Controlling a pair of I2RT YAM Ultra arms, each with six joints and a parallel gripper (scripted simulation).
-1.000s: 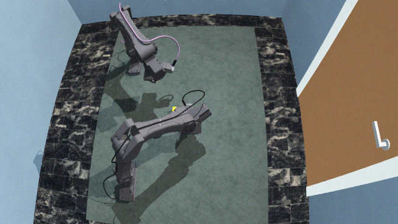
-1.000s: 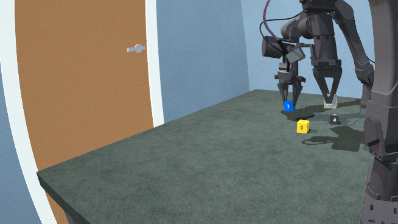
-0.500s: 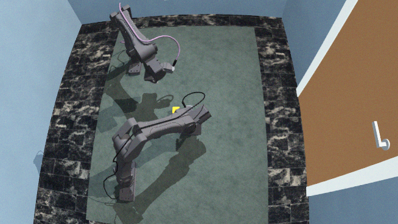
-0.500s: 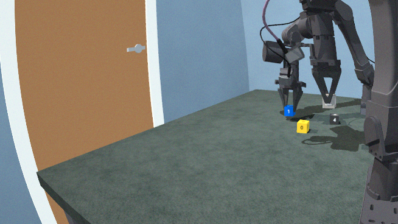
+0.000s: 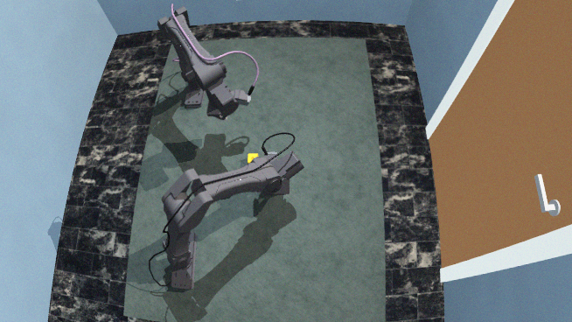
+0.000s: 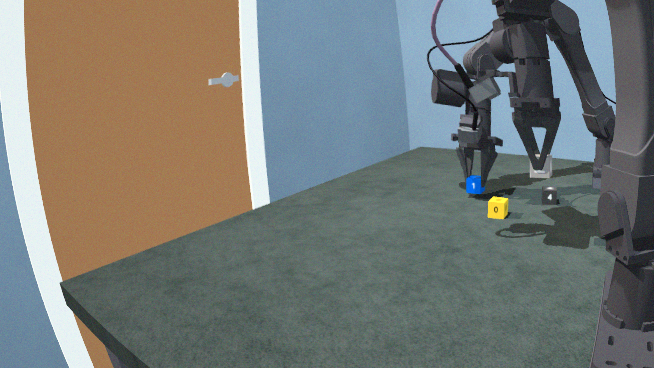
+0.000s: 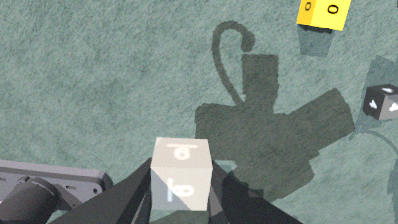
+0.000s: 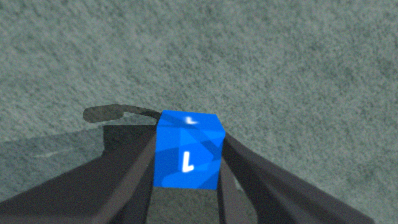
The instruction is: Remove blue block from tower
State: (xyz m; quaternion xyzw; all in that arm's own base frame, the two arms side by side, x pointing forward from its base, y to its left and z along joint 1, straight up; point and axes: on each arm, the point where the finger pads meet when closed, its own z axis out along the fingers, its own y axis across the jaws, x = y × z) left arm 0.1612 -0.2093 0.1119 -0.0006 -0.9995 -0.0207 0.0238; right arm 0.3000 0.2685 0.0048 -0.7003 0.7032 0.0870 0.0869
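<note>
Right now the white block is 230 mm to the left of my right hand, 170 mm behind it and 90 mm above it. Also, from my right hand: yellow block marked 0: 110 mm to the left, 80 mm behind, 20 mm below; blue block showing 1: right at my right hand; small dark block showing 4: 170 mm behind, 20 mm below.
Right now my left hand is right at the white block. The rest, counted from my left hand: yellow block marked 0 (13 cm to the right, 11 cm below, 9 cm ahead); then blue block showing 1 (24 cm to the right, 17 cm ahead, 10 cm below); then small dark block showing 4 (24 cm to the right, 11 cm below).
</note>
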